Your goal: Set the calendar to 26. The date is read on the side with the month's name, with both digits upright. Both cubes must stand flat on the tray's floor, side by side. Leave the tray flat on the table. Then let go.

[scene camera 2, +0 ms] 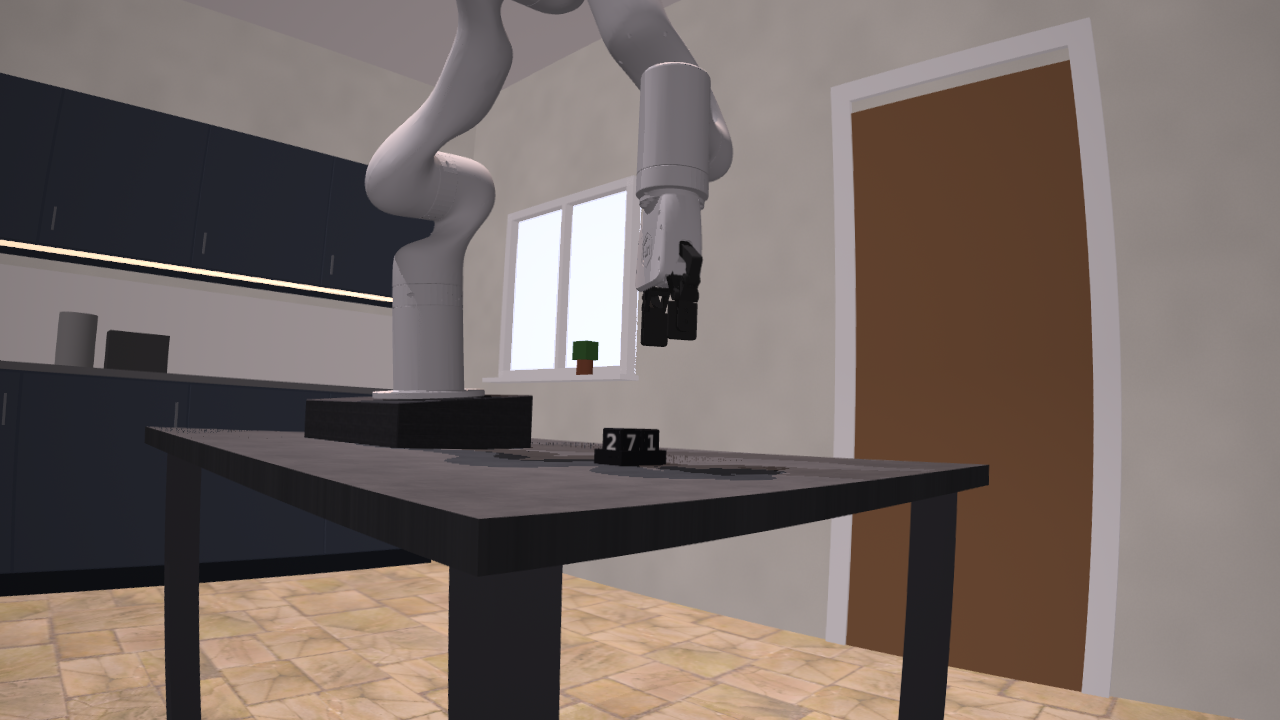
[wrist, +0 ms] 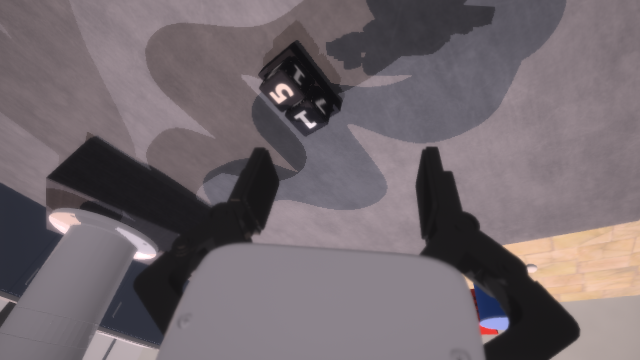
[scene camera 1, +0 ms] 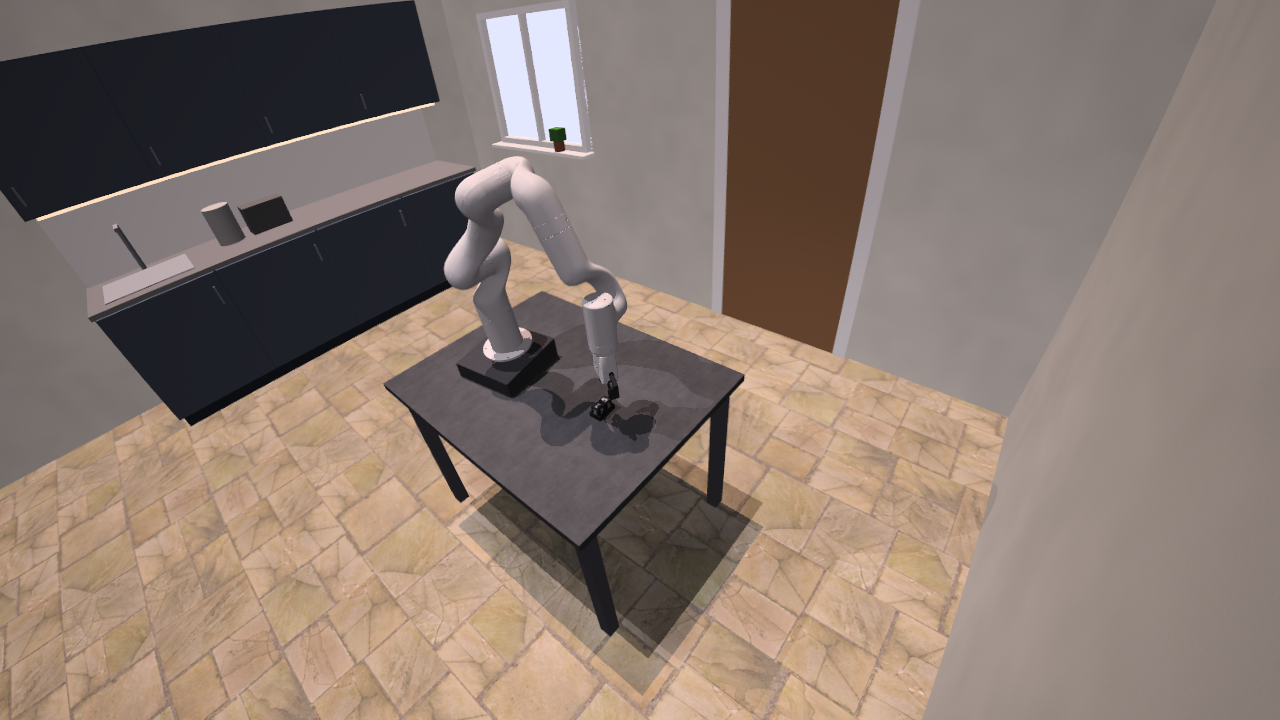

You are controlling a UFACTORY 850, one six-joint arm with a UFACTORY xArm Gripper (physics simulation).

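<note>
The calendar's black tray (scene camera 1: 594, 415) (scene camera 2: 630, 459) (wrist: 327, 82) sits flat on the table with two black cubes side by side in it. In the wrist view, one cube (wrist: 281, 93) has a 5 on top and a 1 on its side; the other cube (wrist: 306, 120) has a 1 on top and a side digit like a 7. In scene camera 2, the long side reads 7 then 1, and a 2 shows on the end face. The month's name is not readable. My gripper (scene camera 1: 612, 395) (scene camera 2: 668, 342) (wrist: 343, 165) is open and empty, high above the table near the calendar.
The dark table (scene camera 1: 537, 465) (scene camera 2: 384, 474) carries the arm's black base block (scene camera 1: 519, 376) (scene camera 2: 465, 423) behind the calendar. In the wrist view, a blue cylinder (wrist: 491, 306) and part of a red thing show past the right finger, beyond the table.
</note>
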